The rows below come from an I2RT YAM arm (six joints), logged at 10 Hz.
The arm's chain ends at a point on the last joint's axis. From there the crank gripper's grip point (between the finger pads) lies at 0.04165 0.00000 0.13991 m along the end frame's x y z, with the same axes.
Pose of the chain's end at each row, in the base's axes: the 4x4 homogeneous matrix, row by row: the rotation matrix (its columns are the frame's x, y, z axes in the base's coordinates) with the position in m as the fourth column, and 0 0 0 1 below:
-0.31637, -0.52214, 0.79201, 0.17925; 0.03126, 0.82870, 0.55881, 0.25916; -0.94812, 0.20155, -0.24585, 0.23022; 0, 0, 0, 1
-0.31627, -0.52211, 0.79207, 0.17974; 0.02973, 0.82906, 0.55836, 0.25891; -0.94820, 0.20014, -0.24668, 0.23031; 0, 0, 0, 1
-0.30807, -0.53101, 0.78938, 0.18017; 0.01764, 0.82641, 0.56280, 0.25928; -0.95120, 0.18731, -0.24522, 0.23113; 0, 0, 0, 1
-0.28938, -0.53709, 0.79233, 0.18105; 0.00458, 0.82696, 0.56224, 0.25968; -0.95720, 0.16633, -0.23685, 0.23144; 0, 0, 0, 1
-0.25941, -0.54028, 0.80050, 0.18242; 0.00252, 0.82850, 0.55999, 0.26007; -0.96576, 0.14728, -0.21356, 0.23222; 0, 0, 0, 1
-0.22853, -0.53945, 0.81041, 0.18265; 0.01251, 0.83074, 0.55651, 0.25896; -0.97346, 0.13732, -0.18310, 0.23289; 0, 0, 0, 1
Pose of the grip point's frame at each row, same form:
-0.31637, -0.52214, 0.79201, 0.27688; 0.03126, 0.82870, 0.55881, 0.33865; -0.94812, 0.20155, -0.24585, 0.15633; 0, 0, 0, 1
-0.31627, -0.52211, 0.79207, 0.27739; 0.02973, 0.82906, 0.55836, 0.33827; -0.94820, 0.20014, -0.24668, 0.15630; 0, 0, 0, 1
-0.30807, -0.53101, 0.78938, 0.27778; 0.01764, 0.82641, 0.56280, 0.33876; -0.95120, 0.18731, -0.24522, 0.15720; 0, 0, 0, 1
-0.28938, -0.53709, 0.79233, 0.27985; 0.00458, 0.82696, 0.56224, 0.33853; -0.95720, 0.16633, -0.23685, 0.15843; 0, 0, 0, 1
-0.25941, -0.54028, 0.80050, 0.28361; 0.00252, 0.82850, 0.55999, 0.33852; -0.96576, 0.14728, -0.21356, 0.16212; 0, 0, 0, 1
-0.22853, -0.53945, 0.81041, 0.28652; 0.01251, 0.83074, 0.55651, 0.33734; -0.97346, 0.13732, -0.18310, 0.16673; 0, 0, 0, 1

